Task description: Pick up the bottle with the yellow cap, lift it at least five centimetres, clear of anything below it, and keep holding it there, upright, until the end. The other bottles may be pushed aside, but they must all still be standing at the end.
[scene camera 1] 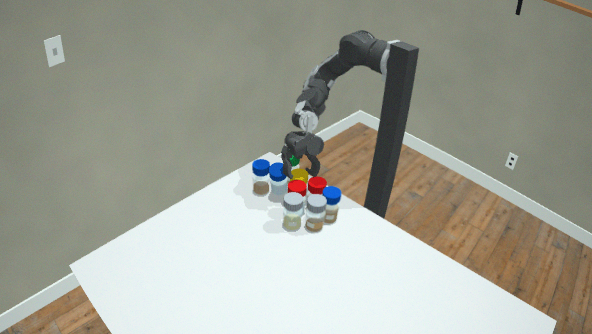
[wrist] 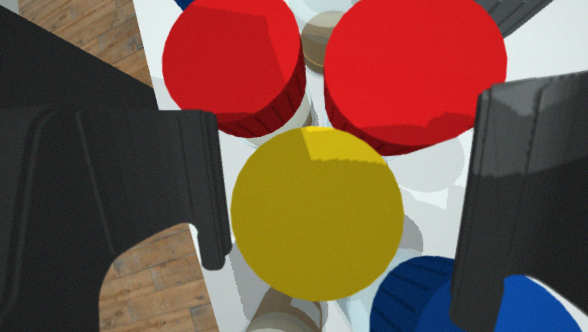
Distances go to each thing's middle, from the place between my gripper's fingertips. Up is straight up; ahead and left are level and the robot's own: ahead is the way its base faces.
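Red-capped bottle (wrist: 401,83): my hand is 5 cm above it, 4 cm short of it and 3 cm to the right of it.
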